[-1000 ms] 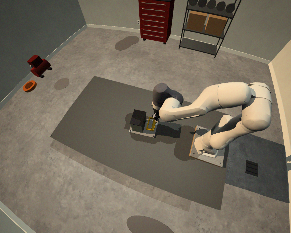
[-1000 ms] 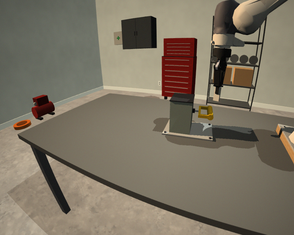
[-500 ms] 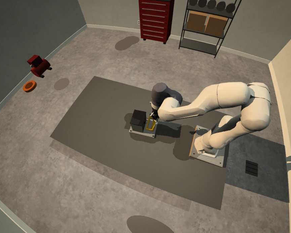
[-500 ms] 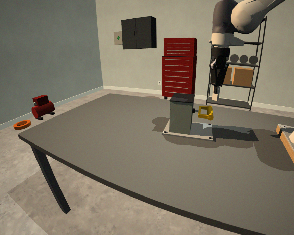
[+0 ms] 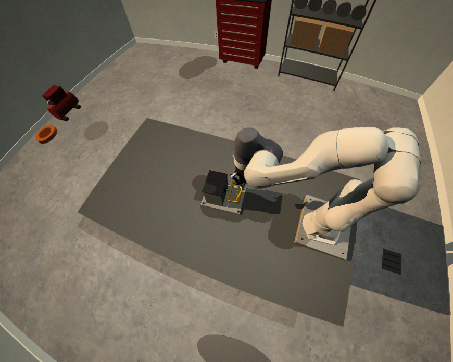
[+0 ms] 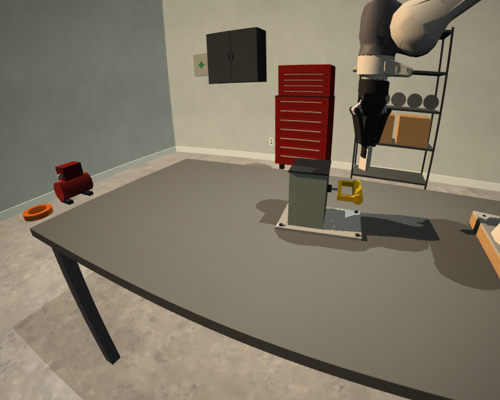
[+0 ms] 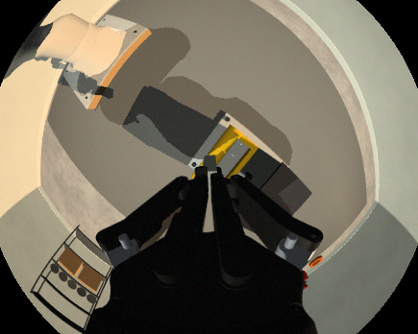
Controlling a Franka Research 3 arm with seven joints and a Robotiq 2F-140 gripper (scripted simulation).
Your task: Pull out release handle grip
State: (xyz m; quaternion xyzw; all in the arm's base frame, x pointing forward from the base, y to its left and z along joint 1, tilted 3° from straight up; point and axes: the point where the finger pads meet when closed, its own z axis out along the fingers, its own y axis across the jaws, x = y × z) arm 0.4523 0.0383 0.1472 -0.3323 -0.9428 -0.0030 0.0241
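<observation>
Now: hand 100 mm short of the baseplate, 30 mm to the right of it and 200 mm above it.
</observation>
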